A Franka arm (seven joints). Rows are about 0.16 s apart.
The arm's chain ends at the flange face. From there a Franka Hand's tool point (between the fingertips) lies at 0.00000 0.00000 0.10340 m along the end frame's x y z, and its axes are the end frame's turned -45 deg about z.
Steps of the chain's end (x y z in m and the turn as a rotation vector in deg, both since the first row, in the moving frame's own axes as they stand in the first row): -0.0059 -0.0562 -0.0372 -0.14 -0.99 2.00; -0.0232 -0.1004 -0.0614 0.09 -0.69 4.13
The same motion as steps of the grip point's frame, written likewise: 0.0341 -0.0450 -0.0372 0.60 -0.80 2.00; 0.0539 -0.0884 -0.0614 0.55 -0.42 4.13
